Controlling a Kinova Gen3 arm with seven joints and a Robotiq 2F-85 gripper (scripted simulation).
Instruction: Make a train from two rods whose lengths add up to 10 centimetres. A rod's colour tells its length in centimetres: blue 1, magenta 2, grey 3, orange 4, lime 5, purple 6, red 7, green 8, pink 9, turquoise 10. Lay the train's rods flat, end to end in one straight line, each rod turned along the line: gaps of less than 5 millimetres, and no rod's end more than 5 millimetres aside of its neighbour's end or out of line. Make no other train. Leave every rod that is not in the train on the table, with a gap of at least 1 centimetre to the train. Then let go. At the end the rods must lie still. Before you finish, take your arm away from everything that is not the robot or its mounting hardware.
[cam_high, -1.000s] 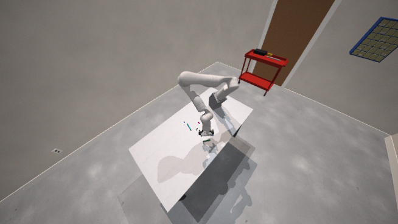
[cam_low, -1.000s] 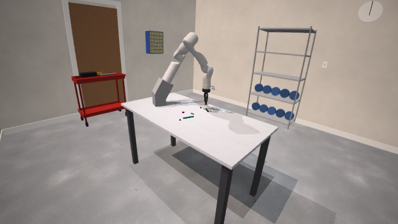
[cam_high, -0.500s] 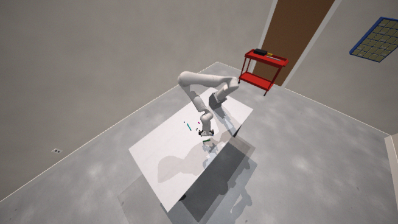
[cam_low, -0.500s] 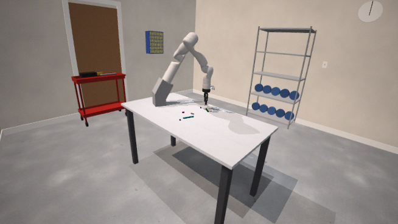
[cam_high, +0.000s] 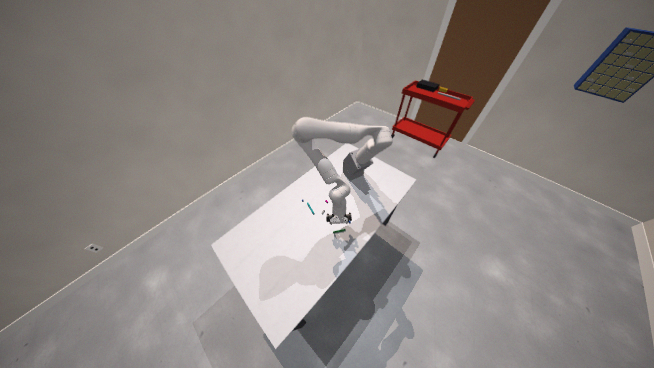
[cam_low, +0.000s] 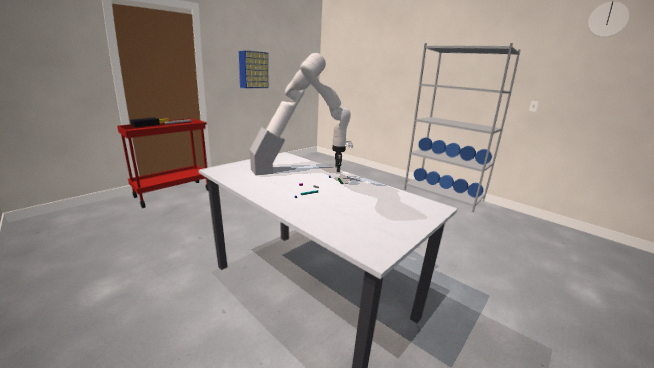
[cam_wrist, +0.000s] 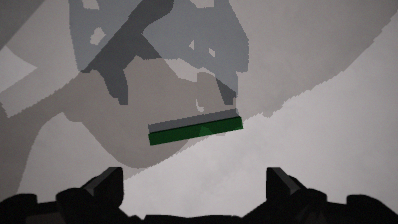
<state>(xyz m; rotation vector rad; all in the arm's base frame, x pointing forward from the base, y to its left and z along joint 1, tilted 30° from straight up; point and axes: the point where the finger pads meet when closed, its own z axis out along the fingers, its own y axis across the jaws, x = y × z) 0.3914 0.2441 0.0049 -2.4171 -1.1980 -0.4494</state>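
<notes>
Right now the magenta rod is 6 cm behind my hand, 21 cm to the right of it and 8 cm below it. From my hand the other things lie so: grey rod: 1 cm ahead, 16 cm to the right, 8 cm below; green rod: 1 cm ahead, 2 cm to the left, 8 cm below; turquoise rod: 6 cm ahead, 23 cm to the right, 8 cm below.
</notes>
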